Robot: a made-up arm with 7 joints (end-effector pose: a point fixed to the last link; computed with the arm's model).
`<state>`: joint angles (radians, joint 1 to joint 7).
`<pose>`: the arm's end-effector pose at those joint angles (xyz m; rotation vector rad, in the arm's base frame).
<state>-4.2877 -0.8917 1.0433 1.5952 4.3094 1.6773 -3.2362</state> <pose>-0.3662 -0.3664 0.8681 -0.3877 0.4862 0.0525</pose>
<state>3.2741 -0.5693 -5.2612 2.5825 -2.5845 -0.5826 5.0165</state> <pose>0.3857 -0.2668 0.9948 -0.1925 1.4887 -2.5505</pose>
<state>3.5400 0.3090 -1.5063 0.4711 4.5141 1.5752 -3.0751</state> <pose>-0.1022 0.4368 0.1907 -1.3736 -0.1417 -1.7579</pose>
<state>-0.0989 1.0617 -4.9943 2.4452 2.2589 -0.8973 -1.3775</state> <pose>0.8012 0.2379 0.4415 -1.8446 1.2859 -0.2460</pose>
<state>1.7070 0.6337 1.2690 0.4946 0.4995 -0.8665 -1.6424</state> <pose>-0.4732 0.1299 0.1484 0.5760 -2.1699 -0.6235</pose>
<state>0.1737 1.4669 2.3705 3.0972 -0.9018 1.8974 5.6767</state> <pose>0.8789 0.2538 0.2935 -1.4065 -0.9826 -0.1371</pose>
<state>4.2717 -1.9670 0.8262 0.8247 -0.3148 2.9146 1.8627</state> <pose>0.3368 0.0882 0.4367 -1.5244 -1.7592 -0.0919</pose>
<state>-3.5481 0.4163 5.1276 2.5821 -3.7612 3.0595 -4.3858</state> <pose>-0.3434 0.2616 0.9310 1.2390 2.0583 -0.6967</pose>
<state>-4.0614 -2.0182 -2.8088 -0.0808 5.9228 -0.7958 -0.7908</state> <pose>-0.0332 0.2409 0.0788 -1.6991 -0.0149 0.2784</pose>
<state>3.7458 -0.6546 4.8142 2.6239 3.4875 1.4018 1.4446</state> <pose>0.3818 0.5008 0.9909 -1.5899 0.7107 -2.1428</pose>
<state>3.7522 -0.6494 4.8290 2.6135 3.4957 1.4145 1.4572</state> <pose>0.3699 0.5033 0.9940 -1.5885 0.7098 -2.1065</pose>
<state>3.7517 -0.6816 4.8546 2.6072 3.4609 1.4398 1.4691</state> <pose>0.3853 0.5136 0.9782 -1.6121 0.7380 -2.0991</pose>
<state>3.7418 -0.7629 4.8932 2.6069 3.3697 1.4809 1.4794</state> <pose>0.4357 0.5317 0.9349 -1.6664 0.8058 -2.1321</pose>
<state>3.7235 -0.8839 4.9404 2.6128 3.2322 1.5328 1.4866</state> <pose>0.5115 0.5504 0.8634 -1.7414 0.9043 -2.2054</pose>
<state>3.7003 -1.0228 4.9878 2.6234 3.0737 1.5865 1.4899</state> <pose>0.5935 0.5613 0.7718 -1.8208 1.0111 -2.3092</pose>
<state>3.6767 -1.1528 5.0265 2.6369 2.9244 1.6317 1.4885</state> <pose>0.6634 0.5611 0.6777 1.7452 -1.0165 2.2417</pose>
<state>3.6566 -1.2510 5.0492 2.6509 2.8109 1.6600 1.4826</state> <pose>0.7118 0.5536 0.6014 1.6505 -0.9827 2.1604</pose>
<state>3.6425 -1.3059 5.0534 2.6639 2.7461 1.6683 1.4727</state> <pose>0.7392 0.5447 0.5558 1.5873 -0.9441 2.1160</pose>
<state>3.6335 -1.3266 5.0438 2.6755 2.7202 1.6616 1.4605</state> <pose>0.7531 0.5374 0.5363 1.5503 -0.9083 2.0978</pose>
